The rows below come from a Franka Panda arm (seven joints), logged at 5 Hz.
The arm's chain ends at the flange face. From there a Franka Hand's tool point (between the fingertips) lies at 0.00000 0.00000 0.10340 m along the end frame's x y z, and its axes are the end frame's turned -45 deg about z.
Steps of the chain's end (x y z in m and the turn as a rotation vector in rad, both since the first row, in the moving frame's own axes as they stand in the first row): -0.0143, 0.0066, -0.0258, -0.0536, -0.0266, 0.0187; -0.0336, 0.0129, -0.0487, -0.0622, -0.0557, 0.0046; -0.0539, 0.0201, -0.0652, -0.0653, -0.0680, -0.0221; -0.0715, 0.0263, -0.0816, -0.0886, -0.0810, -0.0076; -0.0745, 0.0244, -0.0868, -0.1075, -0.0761, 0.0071; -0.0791, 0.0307, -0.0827, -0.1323, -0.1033, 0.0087
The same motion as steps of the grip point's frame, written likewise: -0.0207, -0.0035, -0.0260, -0.0191, -0.0567, 0.0187; -0.0415, -0.0142, -0.0491, -0.0046, -0.0834, 0.0046; -0.0621, -0.0240, -0.0657, 0.0019, -0.0943, -0.0221; -0.0815, -0.0314, -0.0823, -0.0054, -0.1199, -0.0076; -0.0833, -0.0332, -0.0877, -0.0222, -0.1298, 0.0071; -0.0948, -0.0322, -0.0842, -0.0205, -0.1666, 0.0087
